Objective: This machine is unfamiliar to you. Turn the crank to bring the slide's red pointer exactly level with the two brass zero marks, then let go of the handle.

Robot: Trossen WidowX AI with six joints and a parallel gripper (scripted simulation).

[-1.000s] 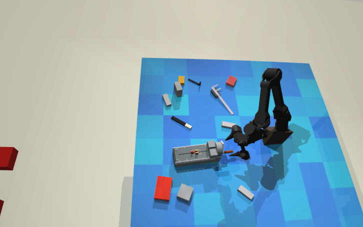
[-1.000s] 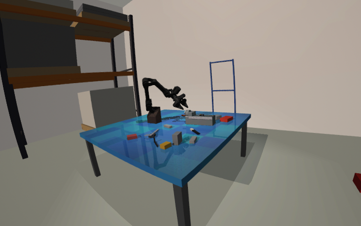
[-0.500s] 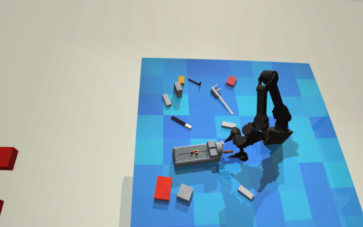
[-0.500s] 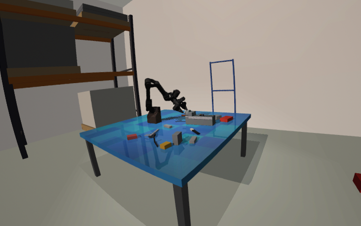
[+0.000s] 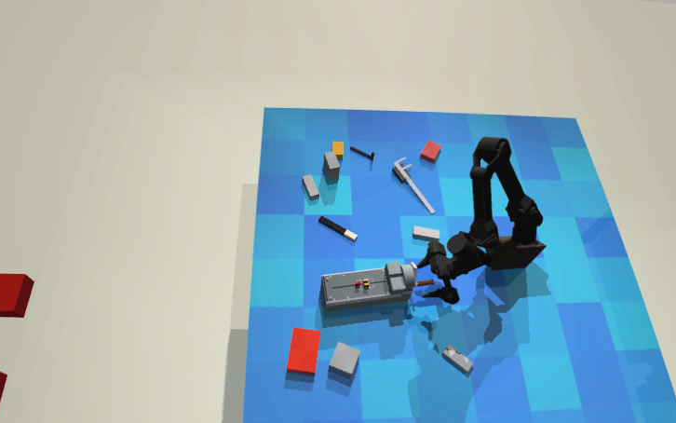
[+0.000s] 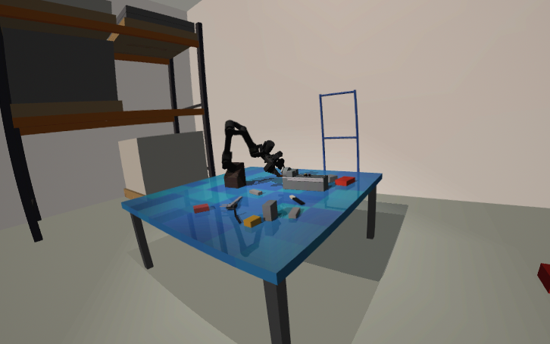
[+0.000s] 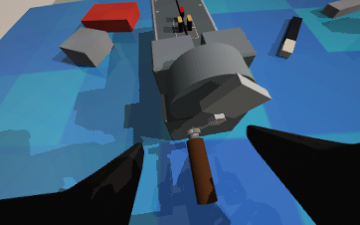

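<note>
Right now the brown crank handle is 2 cm behind my gripper tip and 1 cm below it. From my gripper tip the other things lie so: red block 16 cm behind, 55 cm to the right, 7 cm below; red pointer 19 cm ahead; black key 9 cm ahead, 54 cm to the right, 7 cm below.
</note>
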